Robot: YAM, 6 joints.
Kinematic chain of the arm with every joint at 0, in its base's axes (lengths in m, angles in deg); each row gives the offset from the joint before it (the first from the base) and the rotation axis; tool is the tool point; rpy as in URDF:
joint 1: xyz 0 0 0.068 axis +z
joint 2: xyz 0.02 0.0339 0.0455 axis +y
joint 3: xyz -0.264 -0.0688 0 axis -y
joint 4: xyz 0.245 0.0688 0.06 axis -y
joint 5: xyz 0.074 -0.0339 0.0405 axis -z
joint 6: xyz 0.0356 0 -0.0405 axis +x
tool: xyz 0 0 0 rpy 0 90 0
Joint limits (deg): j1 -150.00..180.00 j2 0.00..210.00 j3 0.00..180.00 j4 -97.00..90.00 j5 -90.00..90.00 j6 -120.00..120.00
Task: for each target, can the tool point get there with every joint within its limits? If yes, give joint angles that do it. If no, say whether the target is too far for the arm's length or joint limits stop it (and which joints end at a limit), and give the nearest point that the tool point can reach.
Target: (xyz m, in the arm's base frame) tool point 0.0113 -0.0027 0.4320
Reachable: yes | joints 12.71 24.24 71.44 -52.69 8.31 87.14
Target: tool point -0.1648 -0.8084 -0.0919
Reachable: no: too far | nearest point -0.1251 -0.6138 -0.0412 | short by 0.205 m
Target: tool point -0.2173 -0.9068 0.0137
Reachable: no: too far | nearest point -0.1496 -0.6245 0.0455 | short by 0.292 m
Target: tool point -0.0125 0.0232 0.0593
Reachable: yes | joints -76.41 178.66 14.07 -50.46 10.86 86.24
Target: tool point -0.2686 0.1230 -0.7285
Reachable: no: too far | nearest point -0.2477 0.1134 -0.3796 | short by 0.350 m
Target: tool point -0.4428 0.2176 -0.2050
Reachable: yes | joints 153.41 190.42 113.65 51.89 -5.91 20.30
